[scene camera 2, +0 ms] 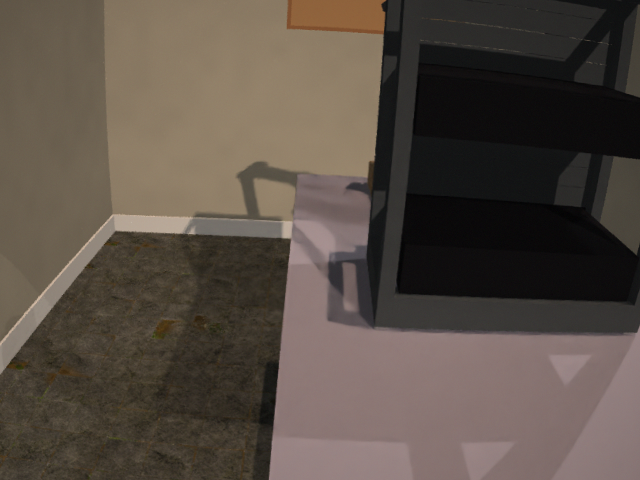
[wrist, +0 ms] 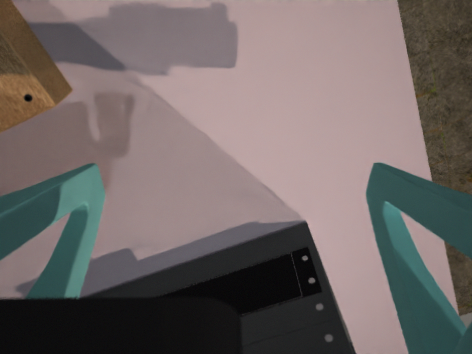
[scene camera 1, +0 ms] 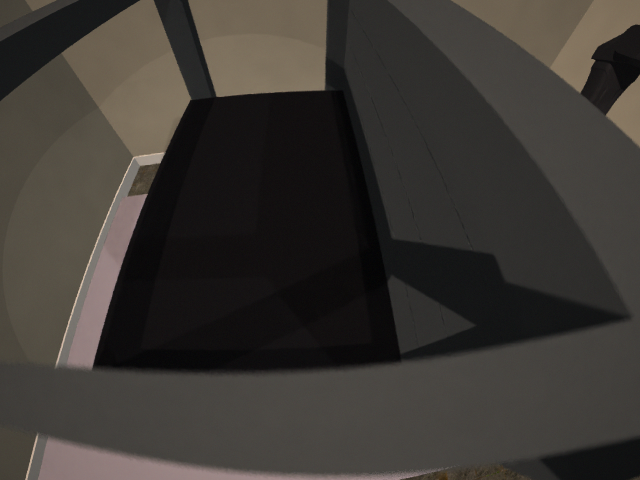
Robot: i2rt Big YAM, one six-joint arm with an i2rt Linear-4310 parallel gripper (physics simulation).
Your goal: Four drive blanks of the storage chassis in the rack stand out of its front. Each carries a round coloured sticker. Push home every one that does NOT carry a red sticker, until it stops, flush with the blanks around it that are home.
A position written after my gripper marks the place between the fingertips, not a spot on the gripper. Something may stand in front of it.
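Observation:
Rack (scene camera 1: pixel 424 264), (scene camera 2: pixel 491 169), (wrist: pixel 277 284) visible. My gripper (wrist: pixel 235 178) visible too.

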